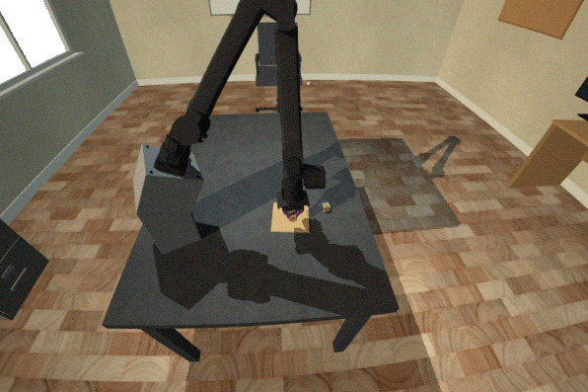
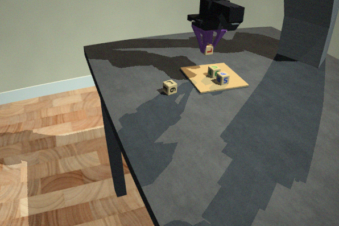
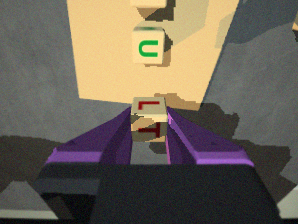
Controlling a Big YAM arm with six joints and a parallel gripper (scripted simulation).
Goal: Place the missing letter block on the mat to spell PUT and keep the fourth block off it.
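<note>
The mat lies 4 cm to the left of my hand and 6 cm below it. The rest, counted from my hand: T block: right at my hand.
</note>
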